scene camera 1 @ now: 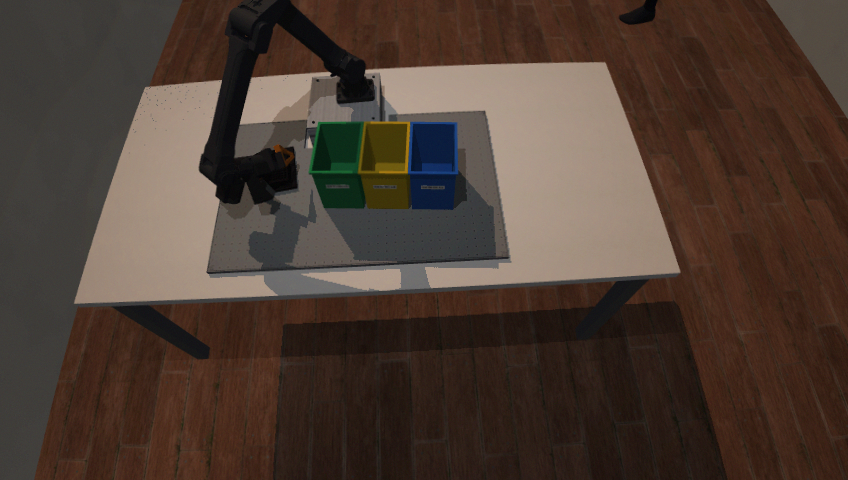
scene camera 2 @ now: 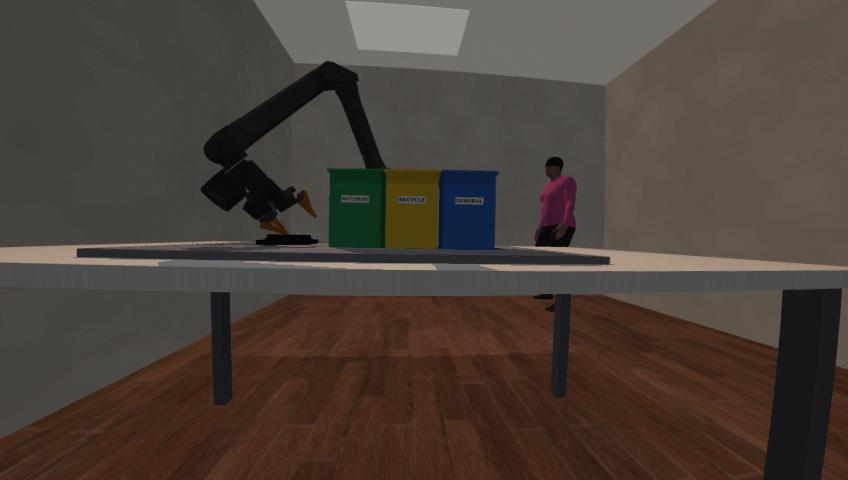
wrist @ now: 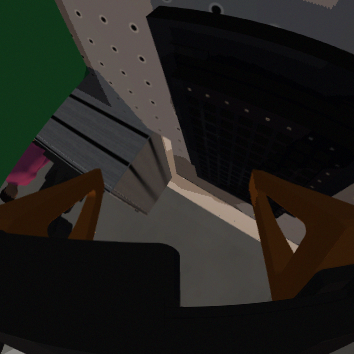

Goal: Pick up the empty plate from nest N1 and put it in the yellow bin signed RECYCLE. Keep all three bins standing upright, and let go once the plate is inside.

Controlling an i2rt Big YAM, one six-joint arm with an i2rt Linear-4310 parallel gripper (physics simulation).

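Frame: origin at the arm's base, x back, y right, z up, level; centimetres.
Seen in the pictures: gripper, fingertip midpoint: (scene camera 1: 282, 161) (scene camera 2: 302, 225) (wrist: 176, 176); arm's base, link origin: (scene camera 1: 355, 92) (wrist: 76, 168).
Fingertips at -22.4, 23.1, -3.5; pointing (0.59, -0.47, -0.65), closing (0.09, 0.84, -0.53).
Offsets run from my fingertips to a thing's middle, as dx, dy, dz.
The dark well plate @(+0.4, +3.3, -3.3) (wrist: 225, 135) sits in the black nest (scene camera 1: 288, 182) (scene camera 2: 286, 240) (wrist: 167, 32), low on the pegboard left of the bins. The N1 sign cannot be read. My gripper (scene camera 2: 301, 224) (wrist: 176, 176) is open and empty, tilted, with orange fingers. In the second scene view one fingertip is close above the nest and the other is higher, toward the green bin. The arm hides part of the nest in the first scene view. The yellow RECYCLE bin @(-8.8, -31.8, +3.8) (scene camera 1: 386, 199) (scene camera 2: 411, 223) stands upright between the other two bins.
The green RETURNS bin @(-7.3, -18.8, +3.8) (scene camera 1: 342, 199) (scene camera 2: 357, 223) (wrist: 35, 75) stands upright nearest the nest. The blue GENERAL bin @(-10.3, -44.8, +3.8) (scene camera 1: 433, 200) (scene camera 2: 467, 228) stands upright on the far side. The metal base plate (scene camera 1: 326, 110) is behind the bins. A person (scene camera 2: 558, 202) stands beyond the table.
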